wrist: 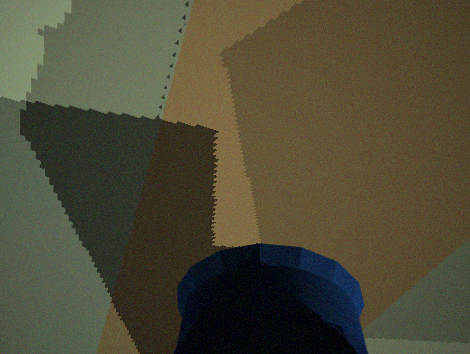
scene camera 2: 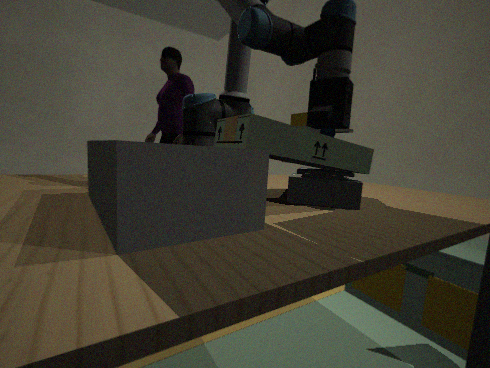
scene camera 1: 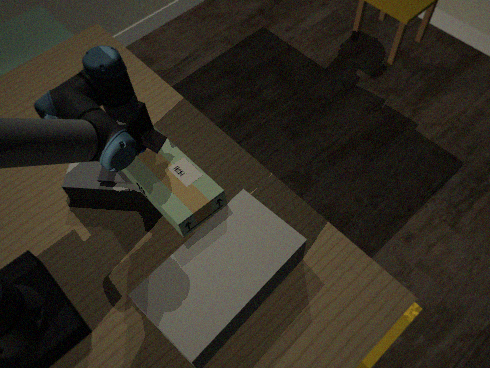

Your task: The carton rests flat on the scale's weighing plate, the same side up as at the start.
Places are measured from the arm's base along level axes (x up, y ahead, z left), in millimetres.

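Pixels of known places: end effector, tool point: (wrist: 261, 266); arm's base, origin of the base link: (scene camera 1: 12, 321).
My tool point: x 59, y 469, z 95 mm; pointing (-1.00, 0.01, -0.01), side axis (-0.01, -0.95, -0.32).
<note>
For each thing: its top centre in the pictures, then the offset to it from my tool point. Level surfaces: height alone.
- green carton, middle of its top: (scene camera 2: 299, 125) (scene camera 1: 159, 162) dx +42, dy -7, dz -91 mm
- scale, middle of its top: (scene camera 1: 112, 160) (scene camera 2: 323, 169) dx -56, dy -52, dz +74 mm
- dark weighing plate, middle of its top: (scene camera 2: 324, 170) (scene camera 1: 127, 161) dx -56, dy -28, dz +41 mm
- large grey block, middle of its top: (scene camera 2: 161, 144) (scene camera 1: 220, 266) dx -16, dy -87, dz -363 mm
- wooden table, its level: dx -135 mm
The green carton (scene camera 1: 209, 186) (scene camera 2: 285, 140) (wrist: 105, 65) with brown tape and a white label has its arrows pointing up. In scene camera 2 it slopes slightly, its far end lower. That end is over the scale (scene camera 1: 82, 177) (scene camera 2: 325, 194), very close above the dark weighing plate (scene camera 2: 320, 172); I cannot tell whether they touch. Its near end reaches the edge of a large grey block (scene camera 1: 245, 250) (scene camera 2: 190, 195); contact there is also unclear. My blue suction cup (scene camera 2: 327, 133) (wrist: 270, 300) is on the carton's taped top face, holding it. The arm hides the cup in scene camera 1.
The grey block stands on the wooden table (scene camera 1: 350, 295) (scene camera 2: 225, 280) beside the scale. A black base (scene camera 1: 50, 325) is at lower left in scene camera 1. A yellow strip (scene camera 1: 392, 335) lies near the table's corner. A person (scene camera 2: 174, 105) stands behind.
</note>
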